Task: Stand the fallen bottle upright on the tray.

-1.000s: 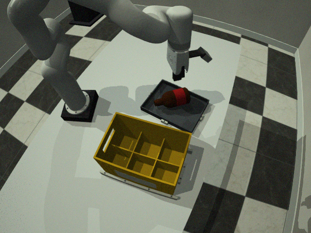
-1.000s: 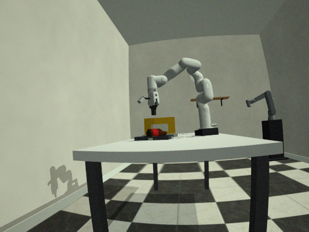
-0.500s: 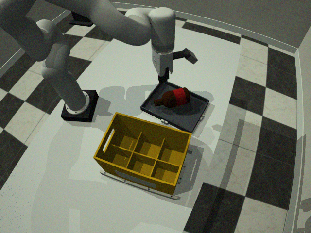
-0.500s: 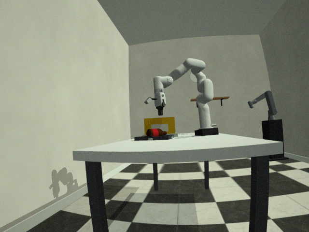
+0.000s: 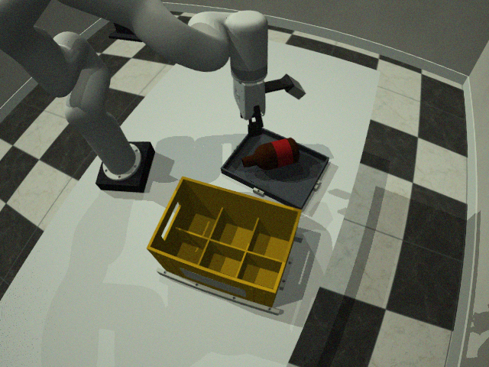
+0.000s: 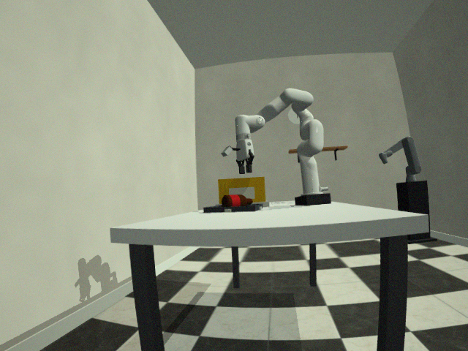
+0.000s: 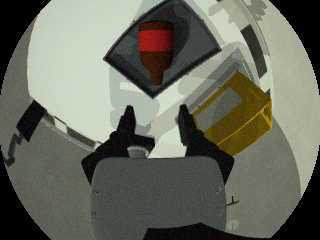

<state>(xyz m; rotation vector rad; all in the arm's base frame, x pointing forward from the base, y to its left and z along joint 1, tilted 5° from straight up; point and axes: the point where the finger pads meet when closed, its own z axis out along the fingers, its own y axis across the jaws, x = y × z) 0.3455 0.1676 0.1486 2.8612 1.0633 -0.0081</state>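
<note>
Right now my hand is 40 mm short of the brown bottle, 30 mm to the right of it and 160 mm above it. Also, from my hand: dark grey tray (60 mm ahead, 30 mm to the left, 190 mm below); yellow crate (60 mm ahead, 270 mm to the right, 120 mm below).
</note>
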